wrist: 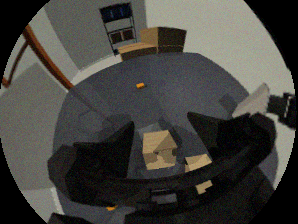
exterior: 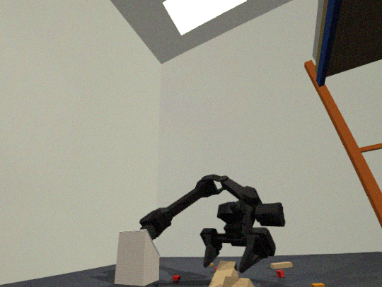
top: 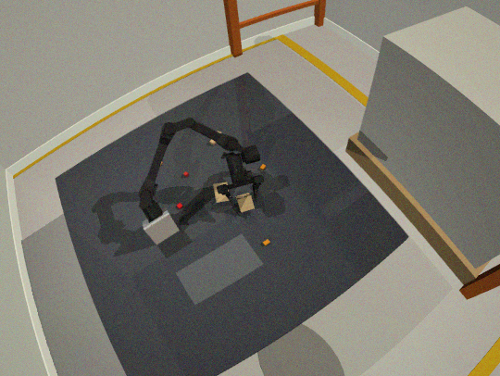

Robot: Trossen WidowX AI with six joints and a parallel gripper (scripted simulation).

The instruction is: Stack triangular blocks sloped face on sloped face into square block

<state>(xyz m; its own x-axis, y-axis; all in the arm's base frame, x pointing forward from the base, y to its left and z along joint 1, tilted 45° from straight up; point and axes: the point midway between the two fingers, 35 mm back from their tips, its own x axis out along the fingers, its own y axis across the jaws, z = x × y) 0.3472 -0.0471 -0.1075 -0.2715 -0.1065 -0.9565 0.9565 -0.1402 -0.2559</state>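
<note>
Right now my gripper tip is 14 cm to the right of the tan triangular block, 5 cm above it and 4 cm past it. Also, from my gripper tip: tan block 47 cm to the left, 21 cm behind, 6 cm below.
</note>
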